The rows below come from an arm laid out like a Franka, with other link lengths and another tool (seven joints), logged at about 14 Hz.
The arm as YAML. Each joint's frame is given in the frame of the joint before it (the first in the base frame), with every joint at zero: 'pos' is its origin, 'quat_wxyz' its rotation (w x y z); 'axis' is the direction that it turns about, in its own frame. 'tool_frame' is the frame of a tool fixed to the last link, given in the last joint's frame.
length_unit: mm
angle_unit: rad
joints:
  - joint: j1
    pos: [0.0, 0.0, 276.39]
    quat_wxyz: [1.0, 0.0, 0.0, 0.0]
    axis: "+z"
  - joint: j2
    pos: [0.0, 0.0, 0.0]
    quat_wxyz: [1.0, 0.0, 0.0, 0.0]
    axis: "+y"
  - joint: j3
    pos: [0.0, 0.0, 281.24]
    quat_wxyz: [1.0, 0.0, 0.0, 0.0]
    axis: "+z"
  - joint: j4
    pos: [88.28, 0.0, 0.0]
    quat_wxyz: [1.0, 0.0, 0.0, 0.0]
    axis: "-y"
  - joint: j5
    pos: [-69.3, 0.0, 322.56]
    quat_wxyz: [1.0, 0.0, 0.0, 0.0]
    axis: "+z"
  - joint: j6
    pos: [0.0, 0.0, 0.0]
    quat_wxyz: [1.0, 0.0, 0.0, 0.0]
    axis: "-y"
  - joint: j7
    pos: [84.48, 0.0, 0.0]
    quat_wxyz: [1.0, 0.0, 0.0, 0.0]
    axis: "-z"
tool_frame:
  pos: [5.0, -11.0, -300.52]
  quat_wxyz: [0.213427, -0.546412, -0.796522, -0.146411]
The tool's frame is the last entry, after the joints.
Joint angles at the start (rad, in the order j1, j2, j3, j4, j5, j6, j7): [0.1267 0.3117 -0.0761 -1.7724 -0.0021 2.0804 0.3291]
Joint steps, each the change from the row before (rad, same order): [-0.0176 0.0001 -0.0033 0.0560 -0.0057 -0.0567 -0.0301]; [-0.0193 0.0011 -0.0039 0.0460 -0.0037 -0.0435 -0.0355]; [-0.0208 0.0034 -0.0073 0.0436 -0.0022 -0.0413 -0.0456]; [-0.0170 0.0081 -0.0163 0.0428 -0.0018 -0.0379 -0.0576]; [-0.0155 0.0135 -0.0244 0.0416 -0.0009 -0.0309 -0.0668]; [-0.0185 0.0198 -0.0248 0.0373 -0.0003 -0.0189 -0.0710]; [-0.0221 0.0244 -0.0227 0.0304 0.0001 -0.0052 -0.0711]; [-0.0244 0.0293 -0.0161 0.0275 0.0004 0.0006 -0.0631]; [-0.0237 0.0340 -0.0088 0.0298 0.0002 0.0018 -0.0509]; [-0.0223 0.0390 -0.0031 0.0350 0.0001 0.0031 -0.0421]
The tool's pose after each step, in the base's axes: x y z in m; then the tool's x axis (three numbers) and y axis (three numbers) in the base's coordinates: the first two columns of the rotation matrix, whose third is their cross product. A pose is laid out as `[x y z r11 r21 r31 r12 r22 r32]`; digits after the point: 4 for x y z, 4 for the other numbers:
[0.5754 0.0021 0.1368 -0.0905 0.8765 0.4729 0.9944 0.1059 -0.0058]
[0.5797 -0.0118 0.1513 -0.1027 0.8773 0.4687 0.9928 0.1195 -0.0060]
[0.5826 -0.0284 0.1639 -0.1175 0.8775 0.4650 0.9905 0.1375 -0.0092]
[0.5846 -0.0480 0.1740 -0.1372 0.8777 0.4592 0.9866 0.1625 -0.0158]
[0.5866 -0.0713 0.1814 -0.1593 0.8778 0.4517 0.9815 0.1902 -0.0235]
[0.5887 -0.0967 0.1845 -0.1828 0.8773 0.4437 0.9752 0.2190 -0.0313]
[0.5908 -0.1232 0.1832 -0.2061 0.8764 0.4352 0.9683 0.2468 -0.0384]
[0.5925 -0.1476 0.1780 -0.2254 0.8749 0.4286 0.9614 0.2711 -0.0477]
[0.5948 -0.1676 0.1707 -0.2408 0.8732 0.4238 0.9549 0.2913 -0.0577]
[0.5988 -0.1839 0.1620 -0.2557 0.8710 0.4195 0.9484 0.3102 -0.0659]

